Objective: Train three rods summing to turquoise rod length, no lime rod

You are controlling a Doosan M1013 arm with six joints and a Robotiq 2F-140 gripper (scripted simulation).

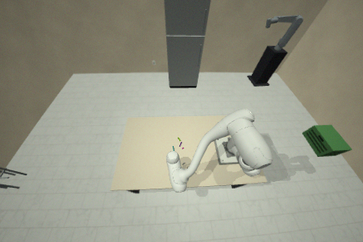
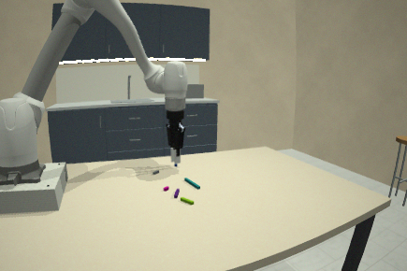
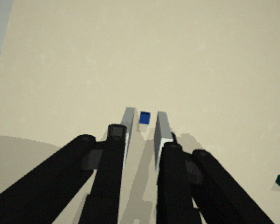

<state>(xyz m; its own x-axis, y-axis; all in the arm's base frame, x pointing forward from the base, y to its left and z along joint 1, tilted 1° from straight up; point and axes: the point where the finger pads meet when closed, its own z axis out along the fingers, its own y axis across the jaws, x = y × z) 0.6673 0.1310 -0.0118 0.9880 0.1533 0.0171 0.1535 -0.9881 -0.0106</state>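
Now: the small blue rod 50 mm below my hand. From my hand the other things lie so: turquoise rod (20 mm behind, 220 mm to the right, 50 mm below); then grey rod (110 mm behind, 60 mm to the right, 50 mm below); then magenta rod (130 mm behind, 230 mm to the right, 50 mm below).
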